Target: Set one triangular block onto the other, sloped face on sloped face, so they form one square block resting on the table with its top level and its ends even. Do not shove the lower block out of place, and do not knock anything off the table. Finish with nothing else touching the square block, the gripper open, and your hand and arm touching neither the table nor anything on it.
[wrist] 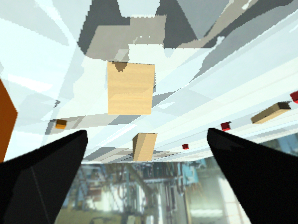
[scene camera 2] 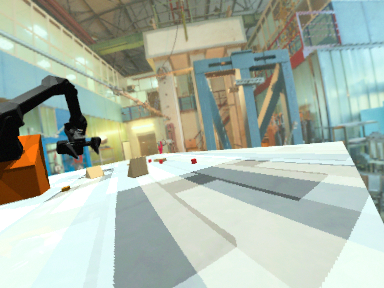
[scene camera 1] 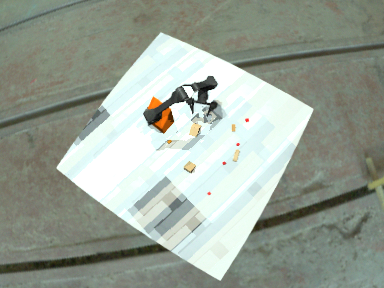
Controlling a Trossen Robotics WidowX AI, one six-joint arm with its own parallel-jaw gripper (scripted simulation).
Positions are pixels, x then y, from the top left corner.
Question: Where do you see a triangular block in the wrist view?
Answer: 130, 85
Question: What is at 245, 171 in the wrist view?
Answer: My gripper.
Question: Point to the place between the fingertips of my gripper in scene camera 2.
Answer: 88, 156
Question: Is my gripper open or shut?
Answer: Open.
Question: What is my gripper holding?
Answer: Nothing.
